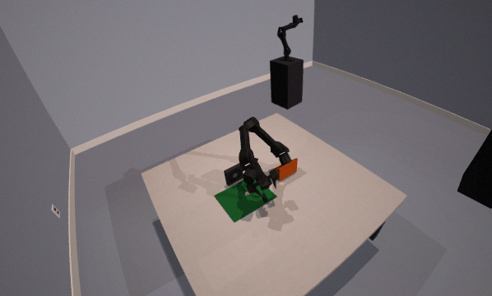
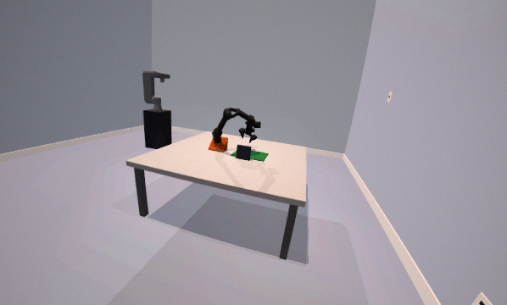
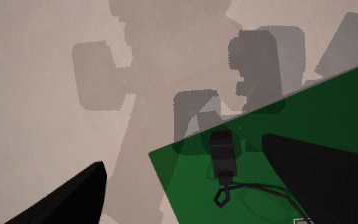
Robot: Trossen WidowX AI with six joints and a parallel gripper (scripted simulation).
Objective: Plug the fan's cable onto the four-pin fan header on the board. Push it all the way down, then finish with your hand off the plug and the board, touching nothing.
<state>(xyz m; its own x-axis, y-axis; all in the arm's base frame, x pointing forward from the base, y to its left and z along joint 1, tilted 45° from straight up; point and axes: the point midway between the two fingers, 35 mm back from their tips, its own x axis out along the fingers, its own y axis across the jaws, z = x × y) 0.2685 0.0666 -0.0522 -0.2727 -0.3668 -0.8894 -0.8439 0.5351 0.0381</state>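
My gripper tip is 70 mm above the black plug, 20 mm to the left of it and 10 mm short of it. Round my gripper tip: green board (130 mm to the right, 110 mm below, 70 mm ahead); then black fan (280 mm to the right, 30 mm below, 30 mm ahead).
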